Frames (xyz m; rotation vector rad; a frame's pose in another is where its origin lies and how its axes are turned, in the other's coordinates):
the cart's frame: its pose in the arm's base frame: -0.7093 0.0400 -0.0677 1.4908 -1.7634 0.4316
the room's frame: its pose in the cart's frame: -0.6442 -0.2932 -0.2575 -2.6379 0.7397 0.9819
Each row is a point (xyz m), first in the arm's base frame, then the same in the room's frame.
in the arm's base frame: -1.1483 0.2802 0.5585
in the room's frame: 0.3807 -1.2625 -0.0530
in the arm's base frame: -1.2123 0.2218 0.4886
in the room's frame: 0.2920 -1.2865 -0.1158
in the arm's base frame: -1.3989 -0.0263 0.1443
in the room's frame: -0.0753 -1.2926 -0.3986
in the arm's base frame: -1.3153 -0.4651 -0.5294
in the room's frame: -0.5436 -0.9295 -0.9483
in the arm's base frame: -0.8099 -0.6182 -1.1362
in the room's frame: -0.7416 -0.2090 -1.2464
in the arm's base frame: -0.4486 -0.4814 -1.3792
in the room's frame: -0.7473 0.2434 -1.1862
